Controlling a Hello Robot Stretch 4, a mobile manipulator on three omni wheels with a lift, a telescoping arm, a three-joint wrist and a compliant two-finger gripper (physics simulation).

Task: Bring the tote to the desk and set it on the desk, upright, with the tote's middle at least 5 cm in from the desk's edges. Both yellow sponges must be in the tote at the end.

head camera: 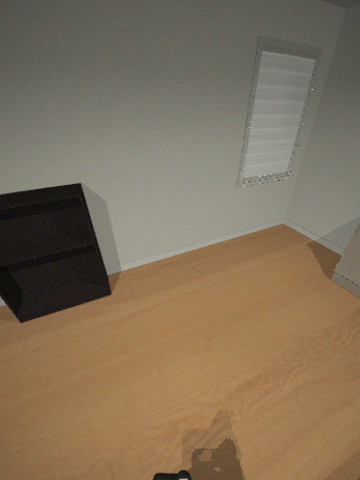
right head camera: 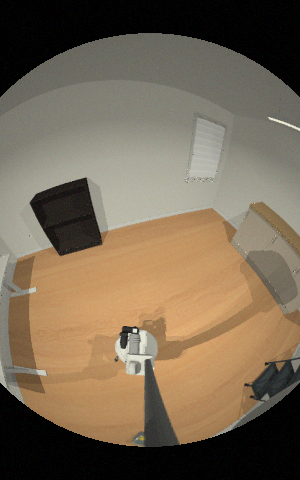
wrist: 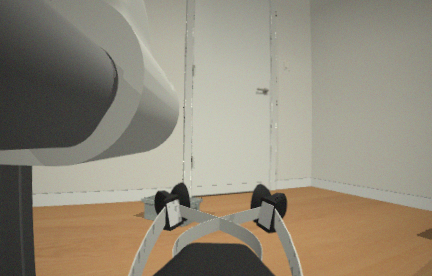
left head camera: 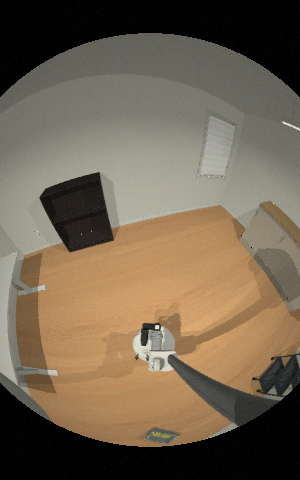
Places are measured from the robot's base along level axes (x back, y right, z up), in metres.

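Pixels of known places: gripper, fingertip midpoint: (right head camera: 120, 363) (wrist: 220, 198) (left head camera: 141, 360).
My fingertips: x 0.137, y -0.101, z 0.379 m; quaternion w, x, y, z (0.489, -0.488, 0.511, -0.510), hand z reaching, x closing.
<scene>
Behind a point stands the place of what it marks.
A grey tote (left head camera: 150, 436) (right head camera: 136, 440) (wrist: 150, 209) @(x 1.352, y 0.257, z 0.035 m) stands upright on the floor near the door, apart from my gripper. Yellow sponge material (left head camera: 161, 435) (right head camera: 142, 438) shows inside it; I cannot tell the two sponges apart. In the right head view the mast hides part of the tote. My gripper (wrist: 220, 198) @(x 0.137, y -0.101, z 0.379 m) is open and empty, its fingertips wide apart in the wrist view, with the tote far behind the left fingertip. The desk (left head camera: 7, 300) @(x -0.003, y -1.384, z 0.689 m) (right head camera: 3, 310), white with pale T-shaped feet, stands at the left edge of both side head views.
A black shelf unit (head camera: 96, 240) @(x -1.540, y -0.716, z 0.572 m) (left head camera: 106, 210) @(x -1.456, y -0.682, z 0.559 m) (right head camera: 92, 215) @(x -1.453, y -0.693, z 0.553 m) stands by the far wall. A cabinet with a wooden top (left head camera: 280, 218) @(x -1.219, y 1.867, z 0.883 m) (right head camera: 272, 218) @(x -1.246, y 1.910, z 0.883 m) stands at the right. A dark folding rack (left head camera: 272, 375) (right head camera: 265, 381) is at the lower right. A white door (wrist: 230, 100) @(x 2.107, y -0.244, z 0.780 m) is behind the tote.
</scene>
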